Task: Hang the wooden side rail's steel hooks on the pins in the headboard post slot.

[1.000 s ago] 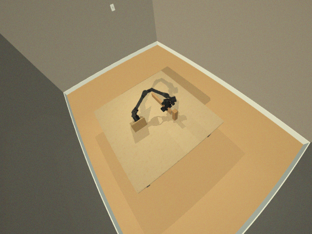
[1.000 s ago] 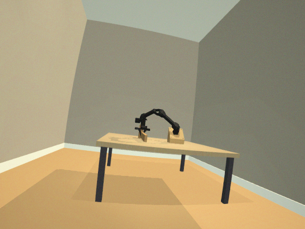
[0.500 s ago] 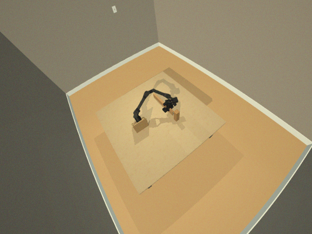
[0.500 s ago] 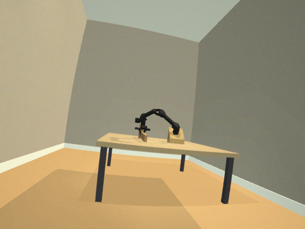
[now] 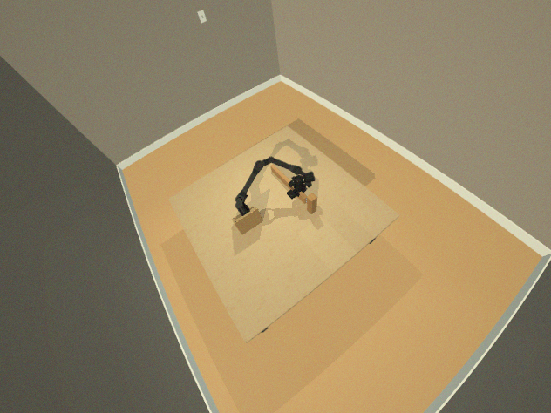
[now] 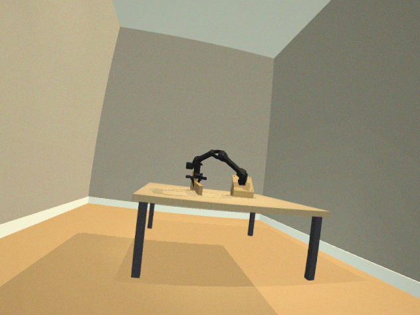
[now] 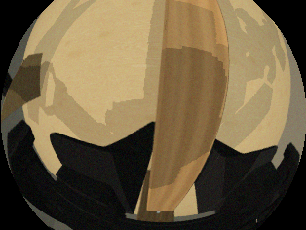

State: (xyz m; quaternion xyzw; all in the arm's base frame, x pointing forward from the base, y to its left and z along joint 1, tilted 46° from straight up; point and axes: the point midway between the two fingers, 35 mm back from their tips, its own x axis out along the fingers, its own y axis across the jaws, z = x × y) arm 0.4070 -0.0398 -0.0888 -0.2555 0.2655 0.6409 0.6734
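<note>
My gripper tip is 130 mm to the left of the headboard post and 40 mm below it.
</note>
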